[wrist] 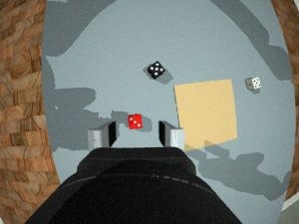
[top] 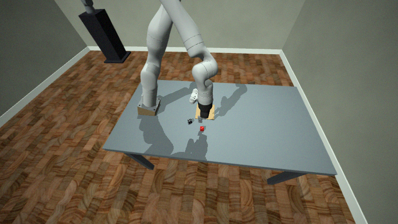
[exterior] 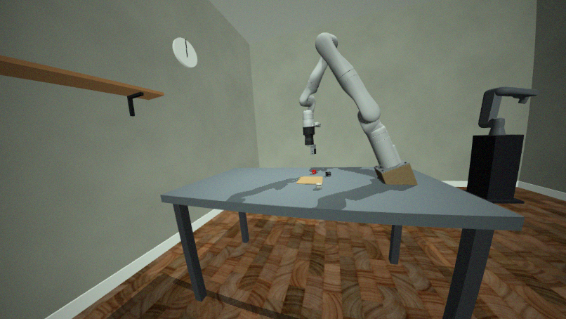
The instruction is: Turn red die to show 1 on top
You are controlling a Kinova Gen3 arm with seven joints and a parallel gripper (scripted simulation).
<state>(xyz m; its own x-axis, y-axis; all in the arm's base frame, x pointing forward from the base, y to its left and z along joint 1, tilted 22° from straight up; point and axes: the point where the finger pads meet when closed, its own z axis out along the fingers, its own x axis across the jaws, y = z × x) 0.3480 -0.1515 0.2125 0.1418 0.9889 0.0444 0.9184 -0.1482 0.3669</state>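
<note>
My gripper is now 14 cm above the red die and 1 cm to the left of it. Also, from my hand: black die 14 cm below, 9 cm behind, 5 cm to the left; then tan mat 15 cm to the left, 15 cm below, 1 cm ahead; then white die 29 cm to the left, 14 cm below, 4 cm behind.
</note>
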